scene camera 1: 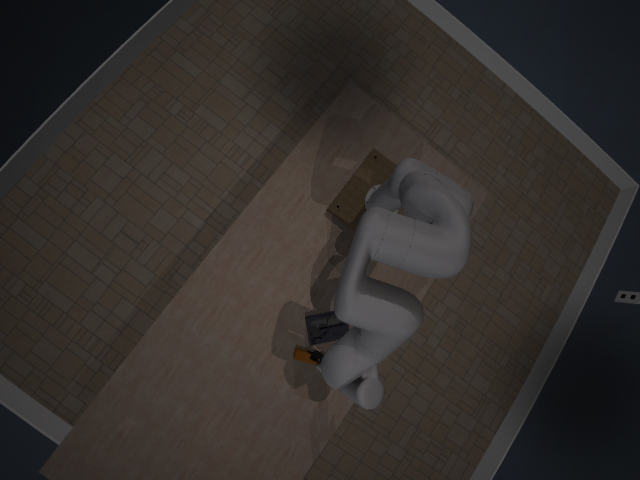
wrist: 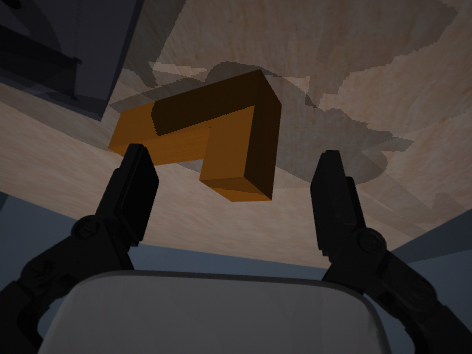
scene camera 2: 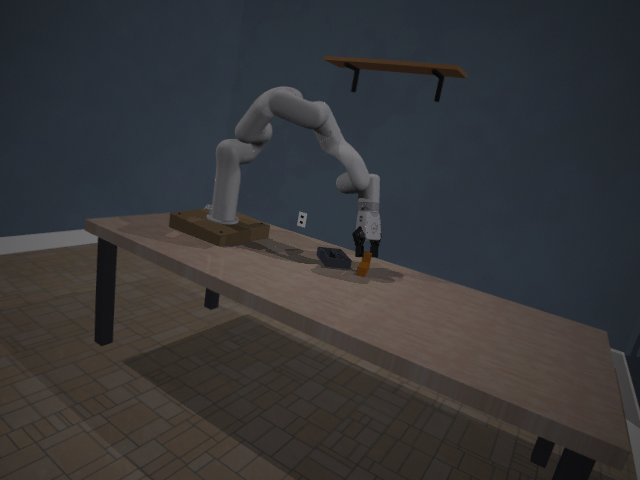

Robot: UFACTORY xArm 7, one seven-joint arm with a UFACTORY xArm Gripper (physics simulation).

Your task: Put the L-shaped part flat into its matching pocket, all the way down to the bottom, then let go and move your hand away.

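Note:
The orange L-shaped part is on the table beside the dark grey pocket block, outside the pocket. It appears to rest on its long arm, with the short arm pointing up. The dark grey block lies on the table with recesses in its top; the pocket's full outline is partly hidden by the arm and shadow. My gripper is open and empty, pointing down over the part. Its fingers stand apart on either side of the short arm in the wrist view.
The table carries the wooden base board under the arm. The arm arches over the table from there. A wall shelf is high behind. The grey block stands close to the part, at the upper left in the wrist view.

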